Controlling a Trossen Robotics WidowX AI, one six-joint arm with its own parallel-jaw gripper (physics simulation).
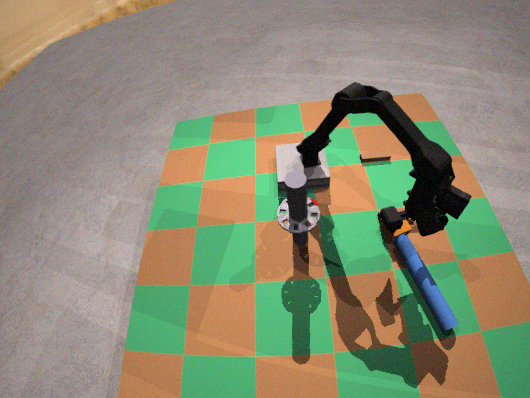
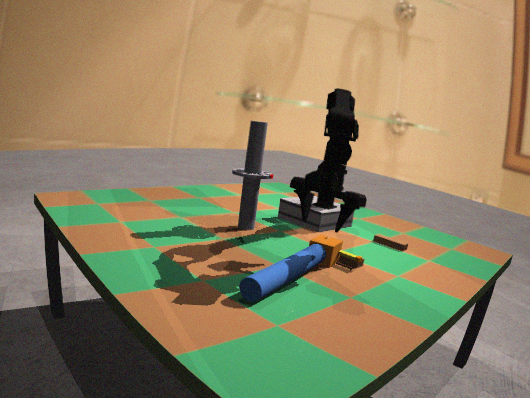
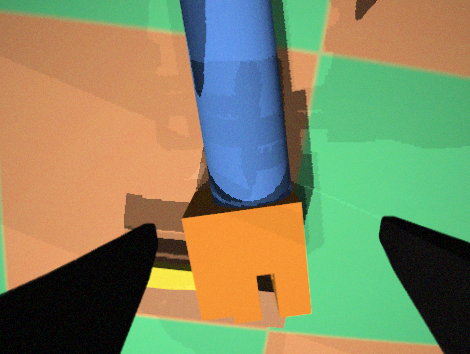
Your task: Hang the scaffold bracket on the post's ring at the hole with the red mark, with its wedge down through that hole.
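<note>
The scaffold bracket, a blue tube with an orange slotted head, lies low over the table. Its yellow wedge sticks out sideways from the head. My gripper is open and empty just above the head, its fingers apart on either side of it. The grey post stands upright, with the pale slotted ring around it. The red mark is on the ring's rim, on the side toward the arm.
The arm's grey base block stands behind the post. A small brown bar lies right of the base. Another dark bar lies beside the orange head, near the wedge. The table has green and orange checks.
</note>
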